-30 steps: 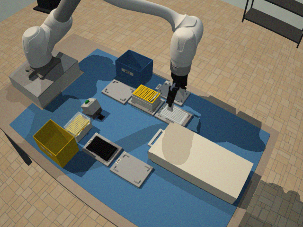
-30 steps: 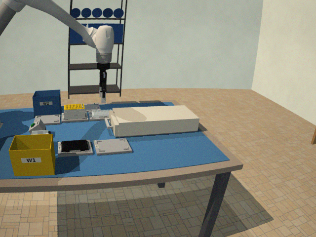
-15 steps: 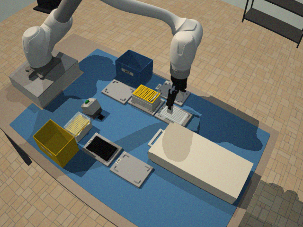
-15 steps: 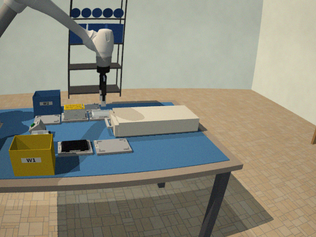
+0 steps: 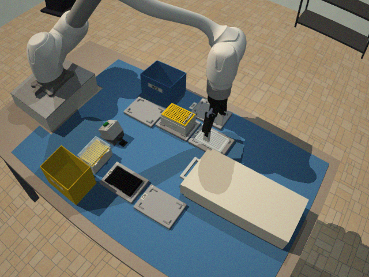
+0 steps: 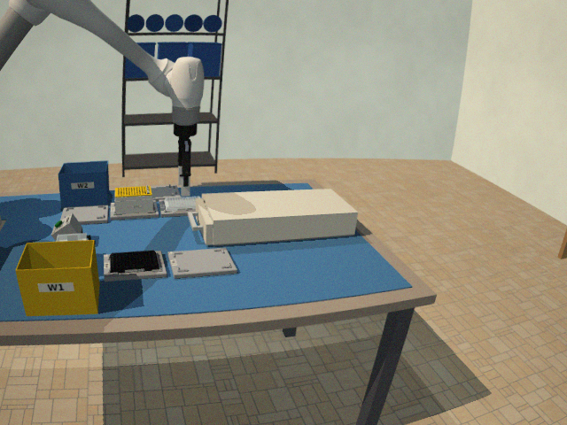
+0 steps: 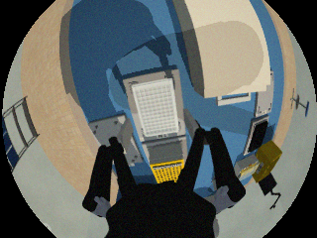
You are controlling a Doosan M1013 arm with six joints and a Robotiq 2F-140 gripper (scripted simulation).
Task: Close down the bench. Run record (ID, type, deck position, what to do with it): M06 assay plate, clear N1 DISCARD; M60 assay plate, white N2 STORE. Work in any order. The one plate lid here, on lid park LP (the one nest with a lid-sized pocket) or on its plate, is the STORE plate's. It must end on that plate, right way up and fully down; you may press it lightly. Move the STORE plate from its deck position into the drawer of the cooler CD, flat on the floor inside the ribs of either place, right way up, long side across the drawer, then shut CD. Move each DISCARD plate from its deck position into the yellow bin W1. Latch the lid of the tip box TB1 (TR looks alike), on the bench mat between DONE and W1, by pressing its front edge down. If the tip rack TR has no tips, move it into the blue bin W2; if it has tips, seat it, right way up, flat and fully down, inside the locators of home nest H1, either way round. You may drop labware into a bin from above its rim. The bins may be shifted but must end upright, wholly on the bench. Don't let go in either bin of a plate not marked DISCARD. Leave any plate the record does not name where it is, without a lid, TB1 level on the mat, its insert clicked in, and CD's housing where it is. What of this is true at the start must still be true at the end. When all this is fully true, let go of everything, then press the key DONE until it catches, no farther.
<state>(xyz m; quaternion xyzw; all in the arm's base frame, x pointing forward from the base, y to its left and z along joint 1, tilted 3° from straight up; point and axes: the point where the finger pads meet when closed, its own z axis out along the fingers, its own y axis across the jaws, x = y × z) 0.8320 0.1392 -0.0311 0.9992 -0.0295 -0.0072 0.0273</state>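
My hand is 70 mm above the clear plate. From my hand the other things lie so: tip rack TR: 180 mm behind, 30 mm below; cooler CD: 200 mm to the right, 200 mm ahead, 60 mm below; drawer: 190 mm to the right, 150 mm ahead, 60 mm below.
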